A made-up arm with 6 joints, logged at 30 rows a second.
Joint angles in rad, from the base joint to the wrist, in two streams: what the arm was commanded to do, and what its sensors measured. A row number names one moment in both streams.
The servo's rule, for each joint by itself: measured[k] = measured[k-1] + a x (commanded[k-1-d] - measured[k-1]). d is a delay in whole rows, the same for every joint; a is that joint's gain. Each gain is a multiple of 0.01, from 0.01 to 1. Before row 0 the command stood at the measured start. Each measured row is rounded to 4 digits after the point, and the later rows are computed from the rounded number. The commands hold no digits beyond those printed.
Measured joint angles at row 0: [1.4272, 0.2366, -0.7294, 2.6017, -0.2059, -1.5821]
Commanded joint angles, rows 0 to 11: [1.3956, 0.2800, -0.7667, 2.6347, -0.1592, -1.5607]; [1.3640, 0.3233, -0.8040, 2.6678, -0.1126, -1.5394]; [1.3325, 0.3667, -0.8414, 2.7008, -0.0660, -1.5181]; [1.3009, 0.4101, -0.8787, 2.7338, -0.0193, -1.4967]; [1.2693, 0.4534, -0.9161, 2.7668, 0.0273, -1.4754]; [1.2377, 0.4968, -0.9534, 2.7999, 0.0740, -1.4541]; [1.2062, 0.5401, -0.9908, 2.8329, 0.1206, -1.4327]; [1.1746, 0.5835, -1.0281, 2.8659, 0.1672, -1.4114]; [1.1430, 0.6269, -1.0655, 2.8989, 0.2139, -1.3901]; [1.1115, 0.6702, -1.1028, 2.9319, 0.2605, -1.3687]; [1.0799, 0.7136, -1.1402, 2.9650, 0.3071, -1.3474]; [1.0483, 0.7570, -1.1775, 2.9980, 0.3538, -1.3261]
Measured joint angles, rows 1 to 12: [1.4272, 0.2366, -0.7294, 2.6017, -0.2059, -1.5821]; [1.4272, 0.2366, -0.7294, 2.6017, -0.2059, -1.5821]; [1.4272, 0.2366, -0.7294, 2.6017, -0.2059, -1.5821]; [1.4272, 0.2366, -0.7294, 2.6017, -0.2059, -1.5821]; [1.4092, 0.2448, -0.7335, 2.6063, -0.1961, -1.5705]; [1.3834, 0.2597, -0.7413, 2.6149, -0.1786, -1.5537]; [1.3544, 0.2800, -0.7523, 2.6269, -0.1550, -1.5345]; [1.3239, 0.3047, -0.7662, 2.6419, -0.1265, -1.5141]; [1.2928, 0.3330, -0.7827, 2.6594, -0.0942, -1.4932]; [1.2614, 0.3641, -0.8015, 2.6791, -0.0589, -1.4721]; [1.2299, 0.3975, -0.8223, 2.7006, -0.0212, -1.4508]; [1.1984, 0.4328, -0.8449, 2.7237, 0.0184, -1.4295]
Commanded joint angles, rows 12 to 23: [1.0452, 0.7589, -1.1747, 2.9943, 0.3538, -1.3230]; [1.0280, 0.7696, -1.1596, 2.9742, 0.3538, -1.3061]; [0.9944, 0.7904, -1.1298, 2.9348, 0.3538, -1.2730]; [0.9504, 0.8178, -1.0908, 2.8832, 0.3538, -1.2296]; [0.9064, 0.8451, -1.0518, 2.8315, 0.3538, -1.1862]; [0.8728, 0.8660, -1.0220, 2.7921, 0.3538, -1.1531]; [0.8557, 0.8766, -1.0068, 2.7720, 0.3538, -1.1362]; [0.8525, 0.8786, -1.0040, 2.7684, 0.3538, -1.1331]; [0.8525, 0.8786, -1.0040, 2.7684, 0.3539, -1.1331]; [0.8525, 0.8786, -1.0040, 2.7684, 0.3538, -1.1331]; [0.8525, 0.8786, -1.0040, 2.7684, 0.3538, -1.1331]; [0.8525, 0.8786, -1.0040, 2.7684, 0.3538, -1.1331]
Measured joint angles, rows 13 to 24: [1.1668, 0.4697, -0.8692, 2.7482, 0.0595, -1.4082]; [1.1353, 0.5078, -0.8949, 2.7739, 0.1017, -1.3869]; [1.1037, 0.5469, -0.9219, 2.8007, 0.1448, -1.3656]; [1.0721, 0.5868, -0.9500, 2.8283, 0.1887, -1.3443]; [1.0568, 0.6195, -0.9747, 2.8515, 0.2234, -1.3328]; [1.0404, 0.6480, -0.9950, 2.8687, 0.2508, -1.3184]; [1.0142, 0.6751, -1.0098, 2.8780, 0.2724, -1.2939]; [0.9778, 0.7022, -1.0187, 2.8787, 0.2895, -1.2592]; [0.9371, 0.7294, -1.0223, 2.8721, 0.3030, -1.2198]; [0.9004, 0.7554, -1.0223, 2.8609, 0.3137, -1.1838]; [0.8749, 0.7784, -1.0206, 2.8485, 0.3221, -1.1581]; [0.8621, 0.7974, -1.0188, 2.8373, 0.3288, -1.1446]
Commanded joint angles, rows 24 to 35: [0.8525, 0.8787, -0.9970, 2.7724, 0.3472, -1.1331]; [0.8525, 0.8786, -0.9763, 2.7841, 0.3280, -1.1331]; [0.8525, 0.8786, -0.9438, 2.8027, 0.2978, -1.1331]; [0.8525, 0.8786, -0.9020, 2.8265, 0.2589, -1.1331]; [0.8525, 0.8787, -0.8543, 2.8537, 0.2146, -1.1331]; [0.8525, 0.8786, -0.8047, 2.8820, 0.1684, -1.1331]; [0.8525, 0.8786, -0.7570, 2.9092, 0.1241, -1.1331]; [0.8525, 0.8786, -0.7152, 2.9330, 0.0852, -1.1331]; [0.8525, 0.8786, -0.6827, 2.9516, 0.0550, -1.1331]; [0.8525, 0.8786, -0.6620, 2.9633, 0.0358, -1.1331]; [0.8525, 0.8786, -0.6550, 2.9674, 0.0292, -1.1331]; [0.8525, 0.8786, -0.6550, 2.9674, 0.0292, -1.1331]
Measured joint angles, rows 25 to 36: [0.8566, 0.8128, -1.0172, 2.8277, 0.3341, -1.1384]; [0.8543, 0.8253, -1.0157, 2.8194, 0.3382, -1.1355]; [0.8533, 0.8354, -1.0144, 2.8123, 0.3415, -1.1342]; [0.8528, 0.8436, -1.0133, 2.8062, 0.3441, -1.1336]; [0.8526, 0.8503, -1.0115, 2.8015, 0.3448, -1.1333]; [0.8525, 0.8557, -1.0076, 2.7991, 0.3413, -1.1332]; [0.8525, 0.8601, -1.0006, 2.7996, 0.3322, -1.1331]; [0.8525, 0.8636, -0.9898, 2.8034, 0.3168, -1.1331]; [0.8525, 0.8665, -0.9749, 2.8104, 0.2953, -1.1331]; [0.8525, 0.8688, -0.9562, 2.8204, 0.2687, -1.1331]; [0.8525, 0.8707, -0.9343, 2.8328, 0.2383, -1.1331]; [0.8525, 0.8722, -0.9102, 2.8468, 0.2061, -1.1331]
